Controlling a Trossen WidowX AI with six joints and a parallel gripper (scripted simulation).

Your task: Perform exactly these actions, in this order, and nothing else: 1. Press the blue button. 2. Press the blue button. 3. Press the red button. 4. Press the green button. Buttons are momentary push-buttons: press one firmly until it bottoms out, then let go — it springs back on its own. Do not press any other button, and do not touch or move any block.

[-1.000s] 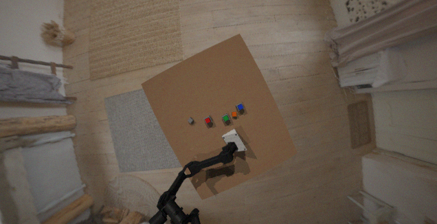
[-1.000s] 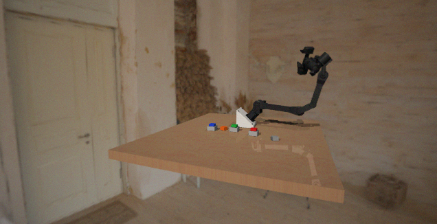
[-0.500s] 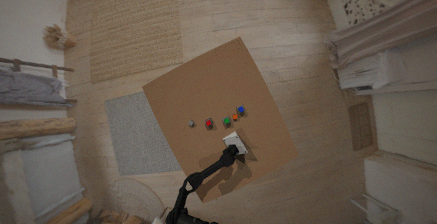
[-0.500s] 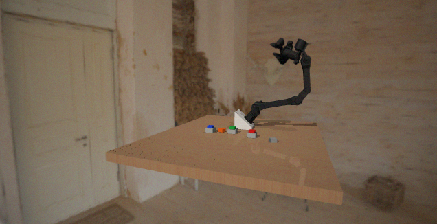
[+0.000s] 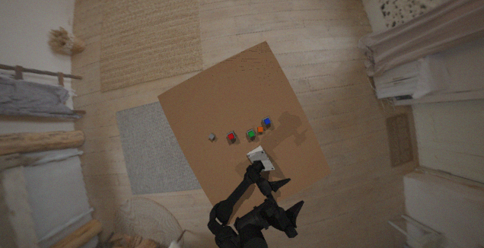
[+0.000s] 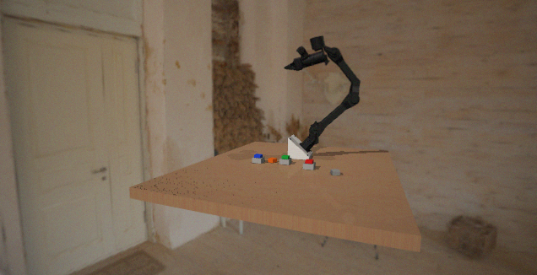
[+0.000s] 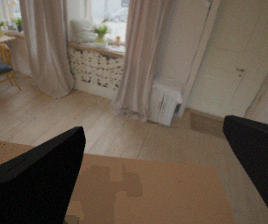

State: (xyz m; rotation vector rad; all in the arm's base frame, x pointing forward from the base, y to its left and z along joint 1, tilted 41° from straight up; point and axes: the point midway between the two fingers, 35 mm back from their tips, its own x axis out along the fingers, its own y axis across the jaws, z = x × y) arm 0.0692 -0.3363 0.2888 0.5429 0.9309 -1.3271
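Right now my gripper tip is 45 cm above the blue button, 18 cm short of it and 8 cm to the left of it. From my gripper tip the other things lie so: green button: 45 cm below, 16 cm ahead, 5 cm to the left; then red button: 45 cm below, 21 cm ahead, 17 cm to the left; then orange block: 47 cm below, 15 cm ahead, 2 cm to the right.
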